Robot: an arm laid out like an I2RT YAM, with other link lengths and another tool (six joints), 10 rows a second.
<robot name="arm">
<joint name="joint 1" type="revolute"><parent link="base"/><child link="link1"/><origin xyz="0 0 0.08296" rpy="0 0 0"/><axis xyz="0 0 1"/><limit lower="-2.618" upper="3.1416"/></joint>
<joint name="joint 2" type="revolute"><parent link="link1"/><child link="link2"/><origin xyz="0.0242 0.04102 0.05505" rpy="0 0 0"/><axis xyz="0 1 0"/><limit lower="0" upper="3.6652"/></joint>
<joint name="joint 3" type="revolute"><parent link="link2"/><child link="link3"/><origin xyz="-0.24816 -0.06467 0" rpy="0 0 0"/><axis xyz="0 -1 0"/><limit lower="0" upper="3.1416"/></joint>
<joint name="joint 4" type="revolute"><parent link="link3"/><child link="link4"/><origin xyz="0.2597 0.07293 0.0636" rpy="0 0 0"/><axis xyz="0 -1 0"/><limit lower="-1.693" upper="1.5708"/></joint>
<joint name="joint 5" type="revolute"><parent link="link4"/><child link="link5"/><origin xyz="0.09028 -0.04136 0.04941" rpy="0 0 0"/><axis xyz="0 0 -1"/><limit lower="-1.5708" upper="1.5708"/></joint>
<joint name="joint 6" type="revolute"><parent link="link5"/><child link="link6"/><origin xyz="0.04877 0 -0.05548" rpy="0 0 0"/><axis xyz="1 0 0"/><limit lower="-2.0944" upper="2.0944"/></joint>
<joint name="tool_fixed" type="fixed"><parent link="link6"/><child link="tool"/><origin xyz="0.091 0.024 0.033" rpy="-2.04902 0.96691 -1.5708"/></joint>
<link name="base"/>
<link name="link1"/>
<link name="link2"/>
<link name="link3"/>
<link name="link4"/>
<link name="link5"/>
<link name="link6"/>
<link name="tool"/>
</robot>
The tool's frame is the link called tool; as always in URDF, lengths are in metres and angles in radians.
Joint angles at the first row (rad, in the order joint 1, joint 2, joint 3, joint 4, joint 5, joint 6):
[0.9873 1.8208 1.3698 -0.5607 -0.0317 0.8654]
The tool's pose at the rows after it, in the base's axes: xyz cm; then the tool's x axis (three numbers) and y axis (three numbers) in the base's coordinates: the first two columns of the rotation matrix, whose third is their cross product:
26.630 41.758 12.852 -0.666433 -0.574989 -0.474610 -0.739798 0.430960 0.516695
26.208 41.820 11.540 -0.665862 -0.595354 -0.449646 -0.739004 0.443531 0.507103
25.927 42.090 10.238 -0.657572 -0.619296 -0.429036 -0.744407 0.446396 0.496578
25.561 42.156 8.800 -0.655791 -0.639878 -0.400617 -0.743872 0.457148 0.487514
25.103 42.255 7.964 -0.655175 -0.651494 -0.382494 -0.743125 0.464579 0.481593
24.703 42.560 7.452 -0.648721 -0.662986 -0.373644 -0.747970 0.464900 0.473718
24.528 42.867 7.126 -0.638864 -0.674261 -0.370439 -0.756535 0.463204 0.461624
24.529 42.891 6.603 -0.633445 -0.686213 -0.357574 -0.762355 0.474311 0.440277
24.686 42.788 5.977 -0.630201 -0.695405 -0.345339 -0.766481 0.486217 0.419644
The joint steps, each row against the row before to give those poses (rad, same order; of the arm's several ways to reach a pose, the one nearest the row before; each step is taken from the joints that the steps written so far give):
[0.0167 0.0315 0.0000 -0.0130 0.0246 -0.0052]
[0.0114 0.0261 0.0000 -0.0068 0.0128 -0.0017]
[0.0089 0.0336 0.0071 -0.0007 0.0077 -0.0123]
[0.0094 0.0333 0.0053 -0.0072 0.0095 -0.0039]
[0.0118 0.0187 0.0029 -0.0063 0.0087 0.0042]
[0.0128 0.0168 0.0083 -0.0037 0.0093 0.0003]
[0.0090 0.0156 0.0113 -0.0025 0.0120 -0.0061]
[0.0063 0.0208 0.0162 -0.0153 0.0227 -0.0046]
[0.0017 0.0205 0.0110 -0.0088 0.0211 -0.0055]

